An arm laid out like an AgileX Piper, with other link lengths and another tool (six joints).
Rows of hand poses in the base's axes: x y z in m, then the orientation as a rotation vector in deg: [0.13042 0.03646 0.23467 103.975 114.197 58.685]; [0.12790 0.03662 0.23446 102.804 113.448 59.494]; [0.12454 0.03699 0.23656 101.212 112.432 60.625]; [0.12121 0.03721 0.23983 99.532 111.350 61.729]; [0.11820 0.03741 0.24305 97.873 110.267 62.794]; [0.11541 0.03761 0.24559 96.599 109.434 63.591]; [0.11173 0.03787 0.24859 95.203 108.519 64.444]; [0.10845 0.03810 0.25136 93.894 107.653 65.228]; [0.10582 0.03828 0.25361 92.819 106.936 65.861]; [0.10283 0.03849 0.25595 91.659 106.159 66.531]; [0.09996 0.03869 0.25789 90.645 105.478 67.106]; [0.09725 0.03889 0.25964 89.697 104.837 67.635]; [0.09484 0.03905 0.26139 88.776 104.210 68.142]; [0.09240 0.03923 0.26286 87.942 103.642 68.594]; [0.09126 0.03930 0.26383 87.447 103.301 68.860]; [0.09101 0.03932 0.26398 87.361 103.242 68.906]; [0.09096 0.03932 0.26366 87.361 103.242 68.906]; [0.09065 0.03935 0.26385 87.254 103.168 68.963]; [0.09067 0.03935 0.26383 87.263 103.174 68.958]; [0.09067 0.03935 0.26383 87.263 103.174 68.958]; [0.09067 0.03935 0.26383 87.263 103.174 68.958]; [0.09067 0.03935 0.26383 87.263 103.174 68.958]
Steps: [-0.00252 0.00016 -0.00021 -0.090 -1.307 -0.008]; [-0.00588 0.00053 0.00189 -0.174 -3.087 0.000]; [-0.00921 0.00075 0.00516 -0.305 -4.953 -0.004]; [-0.01222 0.00095 0.00838 -0.432 -6.798 -0.011]; [-0.01501 0.00115 0.01092 -0.531 -8.212 -0.013]; [-0.01869 0.00141 0.01392 -0.640 -9.757 -0.012]; [-0.02197 0.00164 0.01669 -0.743 -11.208 -0.013]; [-0.02460 0.00182 0.01894 -0.826 -12.401 -0.013]; [-0.02759 0.00203 0.02128 -0.916 -13.687 -0.014]; [-0.03046 0.00223 0.02322 -0.995 -14.810 -0.013]; [-0.03317 0.00243 0.02497 -1.069 -15.861 -0.013]; [-0.03558 0.00259 0.02672 -1.141 -16.883 -0.014]; [-0.03802 0.00277 0.02819 -1.206 -17.808 -0.013]; [-0.03916 0.00284 0.02916 -1.244 -18.358 -0.014]; [-0.03941 0.00286 0.02931 -1.251 -18.454 -0.014]; [-0.03946 0.00286 0.02899 -1.251 -18.454 -0.014]; [-0.03977 0.00289 0.02918 -1.259 -18.573 -0.015]; [-0.03975 0.00289 0.02916 -1.259 -18.563 -0.015]; [-0.03975 0.00289 0.02916 -1.259 -18.563 -0.015]; [-0.03975 0.00289 0.02916 -1.259 -18.563 -0.015]; [-0.03975 0.00289 0.02916 -1.259 -18.563 -0.015]
